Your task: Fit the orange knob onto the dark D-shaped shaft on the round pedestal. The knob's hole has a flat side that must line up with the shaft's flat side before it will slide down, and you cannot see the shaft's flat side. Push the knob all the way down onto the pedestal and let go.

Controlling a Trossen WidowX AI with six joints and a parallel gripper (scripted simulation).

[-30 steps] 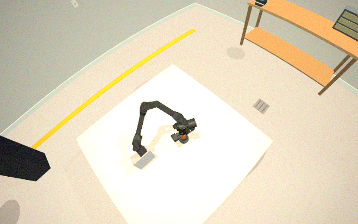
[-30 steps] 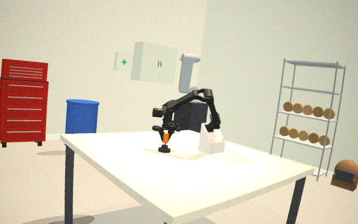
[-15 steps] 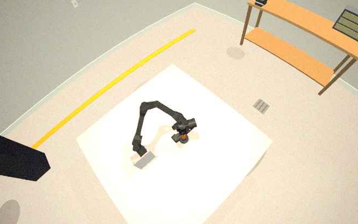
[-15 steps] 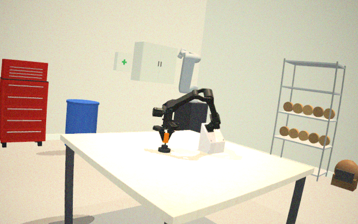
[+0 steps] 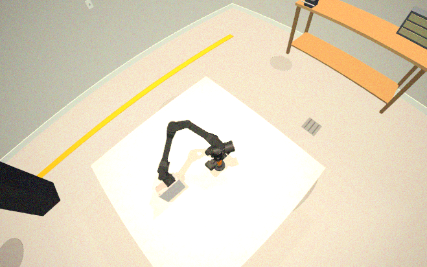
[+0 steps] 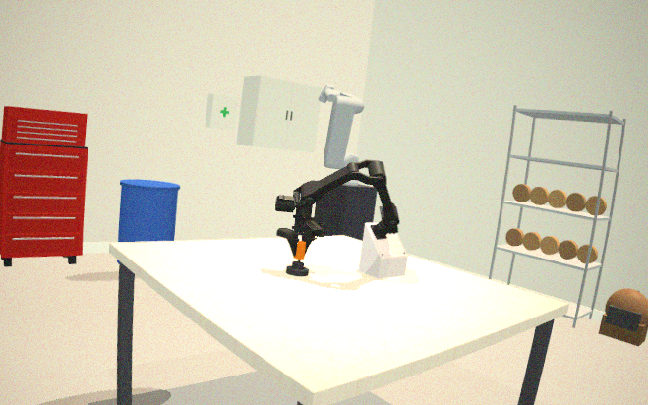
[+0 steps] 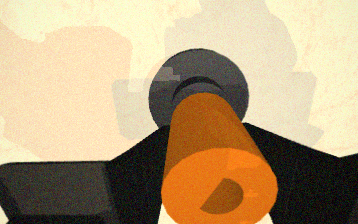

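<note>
Now: the orange knob 2 cm above my gripper tip. The rest, counted from my gripper tip: dark shaft (4 cm below).
</note>
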